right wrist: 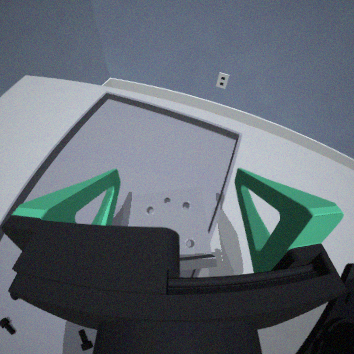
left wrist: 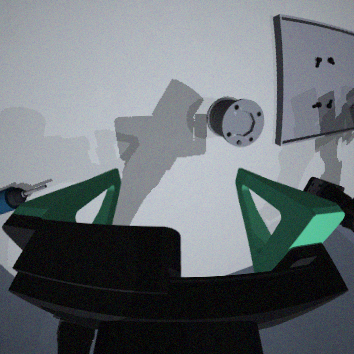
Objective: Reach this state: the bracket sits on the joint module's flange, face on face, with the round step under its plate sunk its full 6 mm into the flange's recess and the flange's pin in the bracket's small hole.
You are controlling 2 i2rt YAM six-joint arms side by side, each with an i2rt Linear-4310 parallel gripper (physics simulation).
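Frame: origin at the left arm's base, x ahead, y left, z up, level; millimetres.
Seen in the pictures: left gripper, between the fingertips: [left wrist: 177, 174]; right gripper, between the fingertips: [right wrist: 176, 174]; right arm's base, origin of its link: [right wrist: 327, 345] [left wrist: 322, 192].
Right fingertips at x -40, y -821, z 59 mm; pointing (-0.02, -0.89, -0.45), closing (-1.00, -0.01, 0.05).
Observation:
Offsets run from my right fingertips to a thing's middle. "pt": to the spot under its first point.
The joint module @(372 mm left, 171 mm ahead, 27 mm down) [left wrist: 219, 117] stands on the table in the left wrist view, right of centre. Its round grey flange [left wrist: 242, 123] shows a recess ringed by small holes. The grey bracket @(34 mm left, 8 mm ahead, 25 mm down) [right wrist: 167, 222] is in the tray area in the right wrist view, apart from the module. Its plate shows several round holes, and its near part is hidden behind the gripper body. My right gripper [right wrist: 176, 174] is open and empty, with the bracket below and between its spread fingers. My left gripper [left wrist: 177, 174] is open and empty, with the module beyond its right finger. The flange's pin cannot be made out.
A grey tray with a dark rim @(65 mm left, 93 mm ahead, 51 mm down) [left wrist: 279, 80] [right wrist: 172, 114] lies right of the module. Black screws [left wrist: 318, 61] [right wrist: 86, 340] lie in it. A blue-handled tool @(pt 739 mm left, 279 mm ahead, 24 mm down) [left wrist: 10, 200] is at the left edge. A dark part of the other arm [left wrist: 325, 190] shows at the right. A wall stands behind the table.

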